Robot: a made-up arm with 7 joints. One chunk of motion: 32 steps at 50 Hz.
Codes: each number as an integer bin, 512 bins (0 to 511) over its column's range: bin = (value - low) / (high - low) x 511, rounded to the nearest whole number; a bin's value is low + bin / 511 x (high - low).
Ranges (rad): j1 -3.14..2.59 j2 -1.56..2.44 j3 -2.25..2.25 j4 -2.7..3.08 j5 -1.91..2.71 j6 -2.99..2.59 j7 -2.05..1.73
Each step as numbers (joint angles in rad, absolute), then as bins.
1 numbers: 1.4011 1.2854 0.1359 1.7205 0.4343 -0.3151 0.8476
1 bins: 405 363 271 391 259 245 392
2 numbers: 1.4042 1.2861 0.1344 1.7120 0.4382 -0.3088 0.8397
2 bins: 405 364 271 390 260 246 391
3 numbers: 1.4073 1.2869 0.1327 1.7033 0.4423 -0.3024 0.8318
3 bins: 406 364 271 389 260 246 390
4 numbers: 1.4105 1.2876 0.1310 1.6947 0.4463 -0.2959 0.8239
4 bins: 406 364 270 389 261 247 389
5 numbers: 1.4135 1.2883 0.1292 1.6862 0.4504 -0.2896 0.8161
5 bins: 406 364 270 388 261 247 387
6 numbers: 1.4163 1.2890 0.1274 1.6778 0.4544 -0.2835 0.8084
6 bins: 406 364 270 387 262 248 386
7 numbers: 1.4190 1.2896 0.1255 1.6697 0.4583 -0.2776 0.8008
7 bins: 407 364 270 386 262 248 385
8 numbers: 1.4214 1.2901 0.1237 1.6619 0.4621 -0.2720 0.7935
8 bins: 407 364 270 386 262 249 384
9 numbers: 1.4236 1.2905 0.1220 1.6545 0.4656 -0.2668 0.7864
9 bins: 407 364 269 385 263 249 383
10 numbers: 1.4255 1.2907 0.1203 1.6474 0.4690 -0.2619 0.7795
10 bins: 407 364 269 384 263 250 383
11 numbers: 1.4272 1.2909 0.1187 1.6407 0.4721 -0.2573 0.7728
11 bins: 407 364 269 384 263 250 382
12 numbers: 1.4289 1.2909 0.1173 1.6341 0.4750 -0.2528 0.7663
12 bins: 407 364 269 383 264 251 381
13 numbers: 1.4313 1.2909 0.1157 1.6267 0.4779 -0.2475 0.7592
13 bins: 408 364 269 383 264 251 380
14 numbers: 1.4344 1.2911 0.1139 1.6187 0.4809 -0.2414 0.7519
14 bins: 408 364 268 382 264 252 379
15 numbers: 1.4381 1.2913 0.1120 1.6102 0.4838 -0.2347 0.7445
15 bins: 408 364 268 381 265 252 378
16 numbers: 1.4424 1.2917 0.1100 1.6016 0.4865 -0.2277 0.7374
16 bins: 409 364 268 380 265 253 377
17 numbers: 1.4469 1.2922 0.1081 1.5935 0.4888 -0.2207 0.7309
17 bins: 409 364 268 380 265 254 376
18 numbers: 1.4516 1.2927 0.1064 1.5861 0.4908 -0.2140 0.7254
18 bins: 409 364 268 379 266 254 375
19 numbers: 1.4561 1.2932 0.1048 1.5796 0.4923 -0.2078 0.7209
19 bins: 410 364 267 378 266 255 375
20 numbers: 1.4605 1.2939 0.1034 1.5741 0.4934 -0.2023 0.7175
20 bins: 410 365 267 378 266 255 374
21 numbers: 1.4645 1.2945 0.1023 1.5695 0.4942 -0.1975 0.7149
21 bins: 411 365 267 377 266 256 374
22 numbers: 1.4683 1.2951 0.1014 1.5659 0.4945 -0.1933 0.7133
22 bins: 411 365 267 377 266 256 374
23 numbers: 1.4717 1.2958 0.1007 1.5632 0.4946 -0.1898 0.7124
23 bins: 411 365 267 377 266 256 373
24 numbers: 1.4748 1.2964 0.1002 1.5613 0.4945 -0.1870 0.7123
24 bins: 412 365 267 377 266 257 373
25 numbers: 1.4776 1.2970 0.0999 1.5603 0.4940 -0.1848 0.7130
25 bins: 412 365 267 377 266 257 374
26 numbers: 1.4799 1.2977 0.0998 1.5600 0.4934 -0.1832 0.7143
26 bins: 412 365 267 377 266 257 374
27 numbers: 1.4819 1.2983 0.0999 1.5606 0.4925 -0.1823 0.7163
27 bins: 412 365 267 377 266 257 374
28 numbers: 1.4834 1.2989 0.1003 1.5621 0.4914 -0.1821 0.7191
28 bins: 412 365 267 377 266 257 374
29 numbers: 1.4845 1.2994 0.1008 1.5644 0.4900 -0.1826 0.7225
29 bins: 412 365 267 377 265 257 375
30 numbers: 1.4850 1.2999 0.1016 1.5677 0.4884 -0.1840 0.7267
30 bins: 412 365 267 377 265 257 375
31 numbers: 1.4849 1.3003 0.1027 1.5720 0.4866 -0.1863 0.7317
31 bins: 412 365 267 378 265 257 376
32 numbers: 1.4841 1.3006 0.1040 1.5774 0.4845 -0.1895 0.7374
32 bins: 412 365 267 378 265 256 377
